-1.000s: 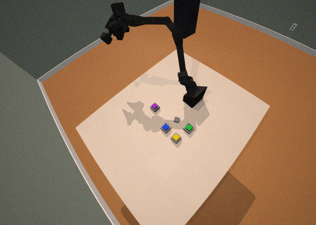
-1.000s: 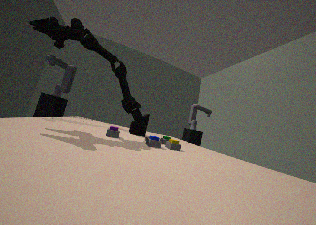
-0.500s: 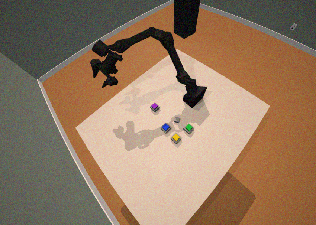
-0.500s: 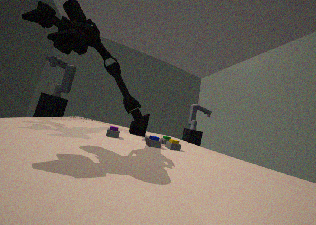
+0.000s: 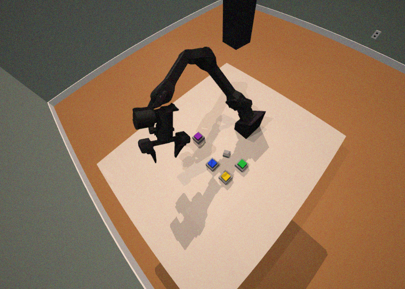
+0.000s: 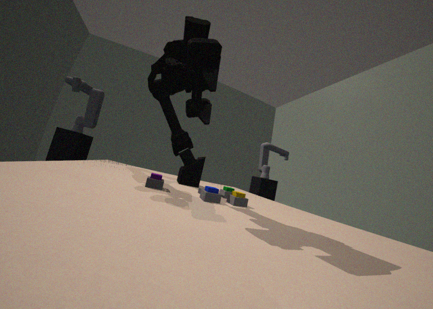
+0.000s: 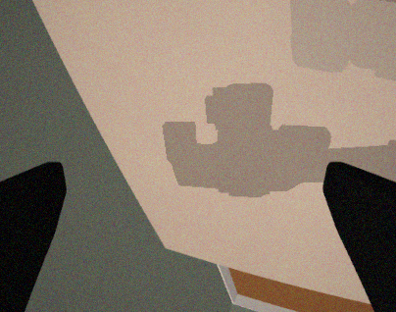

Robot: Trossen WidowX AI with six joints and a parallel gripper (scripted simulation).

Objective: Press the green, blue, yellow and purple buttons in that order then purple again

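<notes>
Now: gripper tip 270 mm past the green button, 170 mm to the right of it and 170 mm above it. Also, from my gripper tip: blue button 170 mm below, 160 mm behind, 80 mm to the left; then purple button 200 mm behind, 170 mm below, 80 mm to the right; then yellow button 170 mm to the left, 170 mm below, 170 mm behind.
</notes>
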